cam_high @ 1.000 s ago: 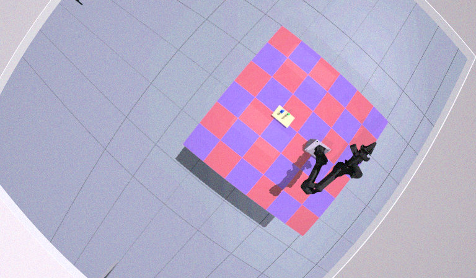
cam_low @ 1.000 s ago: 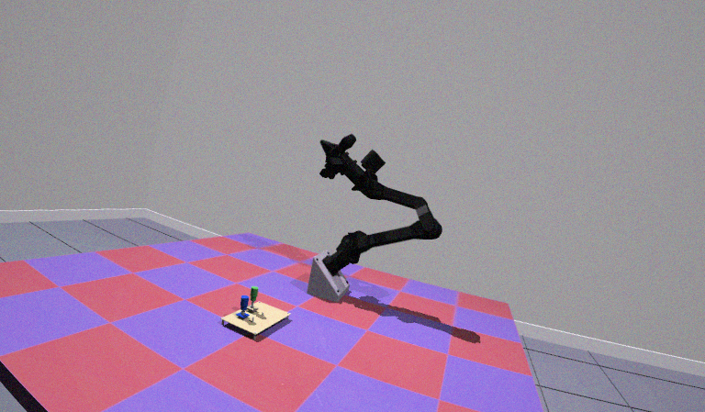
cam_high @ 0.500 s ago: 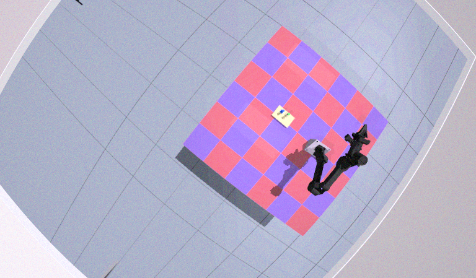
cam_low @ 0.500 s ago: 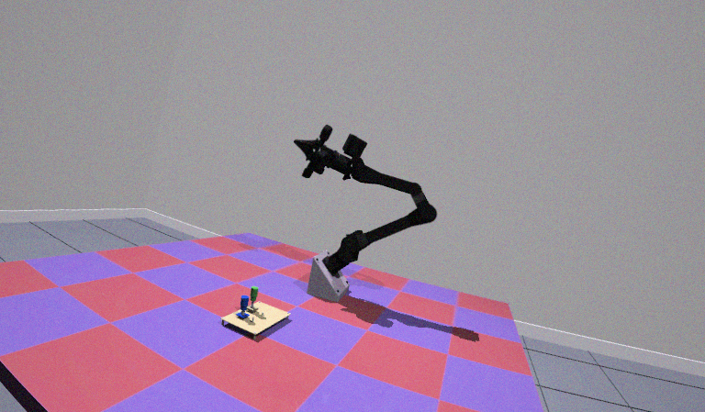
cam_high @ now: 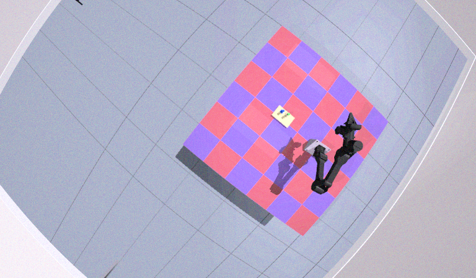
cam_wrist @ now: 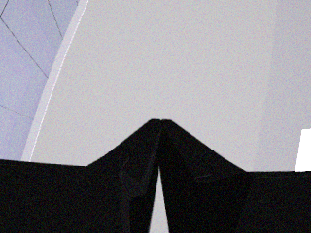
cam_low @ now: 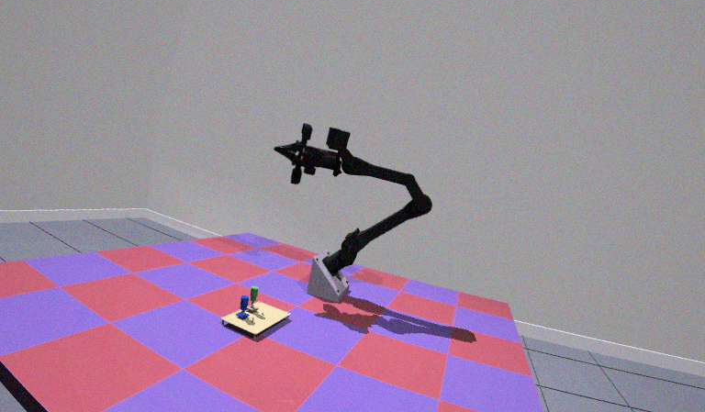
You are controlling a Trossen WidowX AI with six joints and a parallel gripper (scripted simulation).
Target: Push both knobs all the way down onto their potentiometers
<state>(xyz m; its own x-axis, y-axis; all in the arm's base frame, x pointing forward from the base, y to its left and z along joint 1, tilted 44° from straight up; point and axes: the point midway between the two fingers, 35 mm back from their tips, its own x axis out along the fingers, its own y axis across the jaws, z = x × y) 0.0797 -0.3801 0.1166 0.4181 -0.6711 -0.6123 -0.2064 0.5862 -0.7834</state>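
Now: the green knob 37 cm below my gripper tip, 24 cm ahead of it and 12 cm to the left of it. Round my gripper tip: blue knob (38 cm below, 29 cm ahead, 12 cm to the left).
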